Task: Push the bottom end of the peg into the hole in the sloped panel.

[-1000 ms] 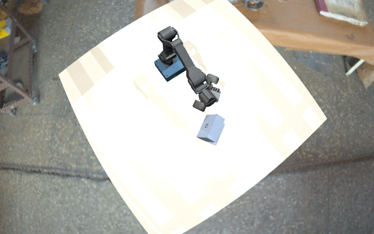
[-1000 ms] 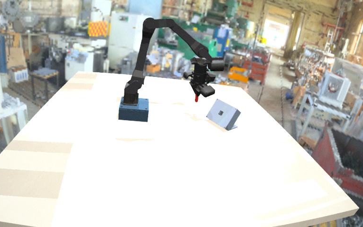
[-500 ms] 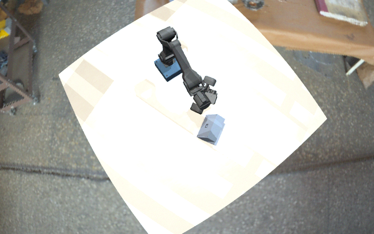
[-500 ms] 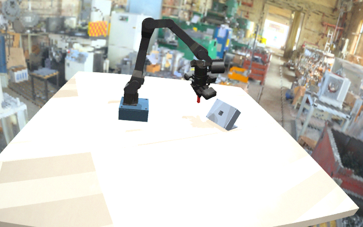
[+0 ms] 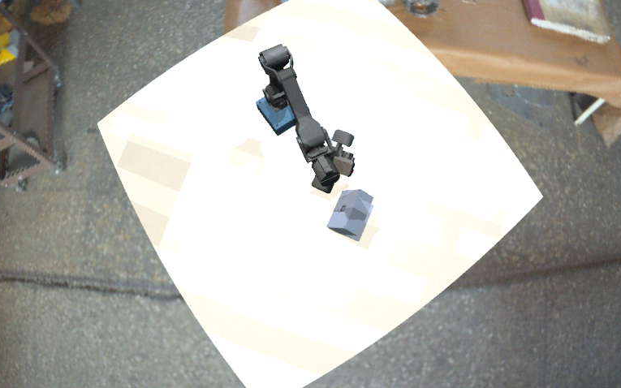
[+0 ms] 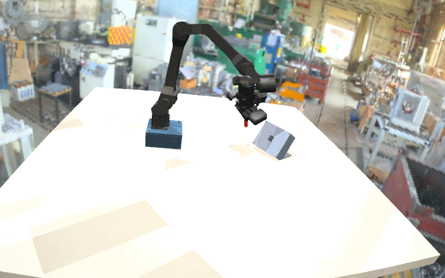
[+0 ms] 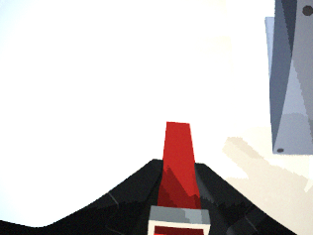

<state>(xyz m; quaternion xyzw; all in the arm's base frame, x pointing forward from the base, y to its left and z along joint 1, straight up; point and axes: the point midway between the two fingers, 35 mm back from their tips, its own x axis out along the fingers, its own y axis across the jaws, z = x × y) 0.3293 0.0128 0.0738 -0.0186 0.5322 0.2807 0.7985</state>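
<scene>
The grey sloped panel lies 110 mm ahead of my gripper tip, 70 mm to the right of it and 50 mm below it. Also, from my gripper tip: red square peg: 10 mm to the right, 10 mm above.
</scene>
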